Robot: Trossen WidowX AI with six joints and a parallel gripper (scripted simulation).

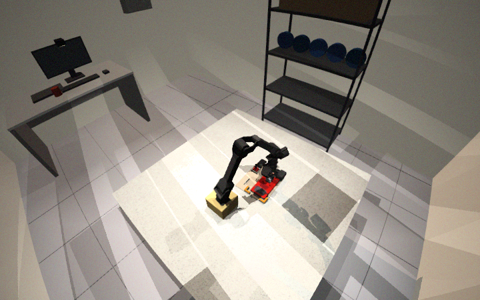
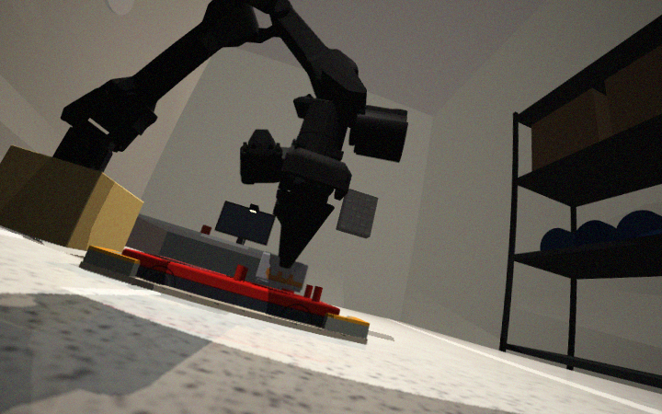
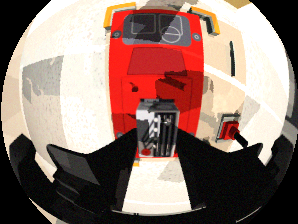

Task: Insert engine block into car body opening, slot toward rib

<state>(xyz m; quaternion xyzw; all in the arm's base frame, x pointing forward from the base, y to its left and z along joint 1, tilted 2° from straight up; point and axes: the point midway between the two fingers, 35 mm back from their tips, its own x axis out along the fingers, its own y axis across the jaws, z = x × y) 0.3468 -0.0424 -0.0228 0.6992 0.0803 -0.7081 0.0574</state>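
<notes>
Now: gripper tip 10 mm above the engine block.
</notes>
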